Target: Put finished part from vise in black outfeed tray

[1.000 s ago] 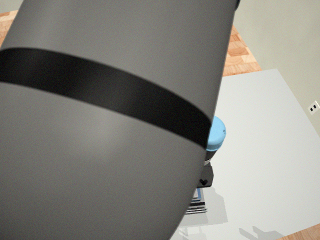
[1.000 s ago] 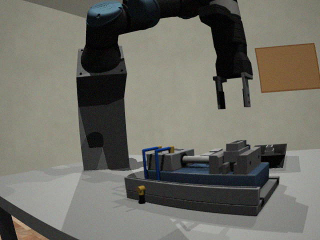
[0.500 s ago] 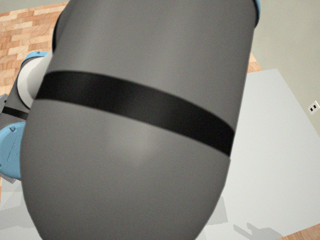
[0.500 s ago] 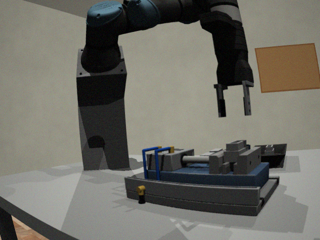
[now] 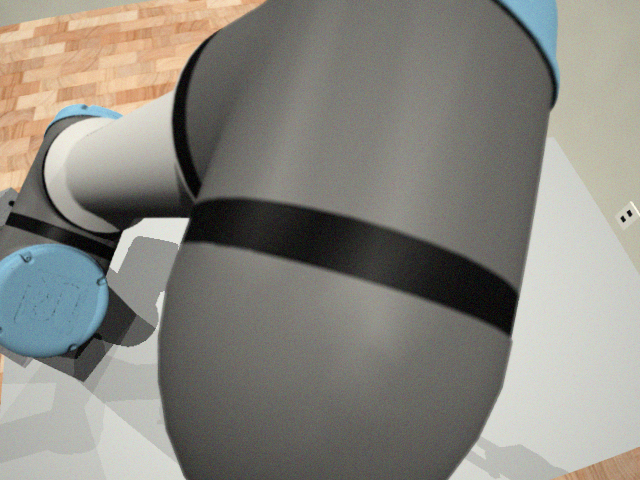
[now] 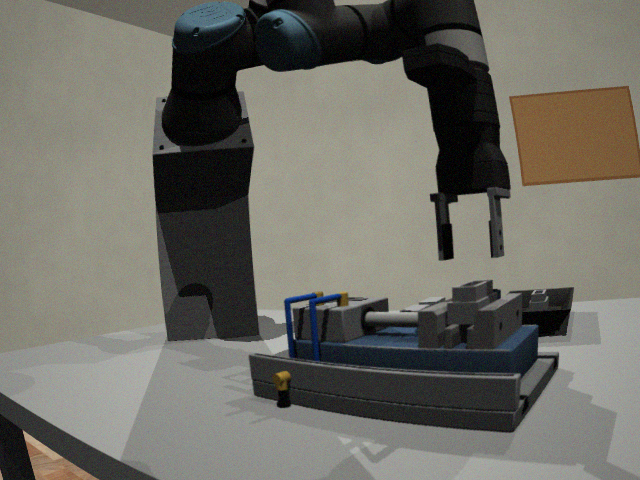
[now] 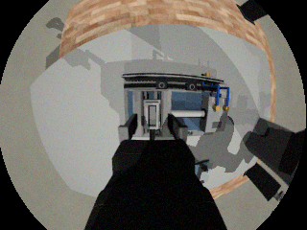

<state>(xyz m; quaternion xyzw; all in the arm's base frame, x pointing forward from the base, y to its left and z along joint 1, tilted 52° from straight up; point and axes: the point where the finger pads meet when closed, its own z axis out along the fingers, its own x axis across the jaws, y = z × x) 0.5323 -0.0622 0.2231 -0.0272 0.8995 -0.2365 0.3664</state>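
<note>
The blue base is 12 cm below my hand, 7 cm behind it and 1 cm to the left of it. Also, from my hand: blue fixture plate 36 cm to the left, 15 cm below, 12 cm behind; yellow block 40 cm to the left, 13 cm below, 8 cm behind.
</note>
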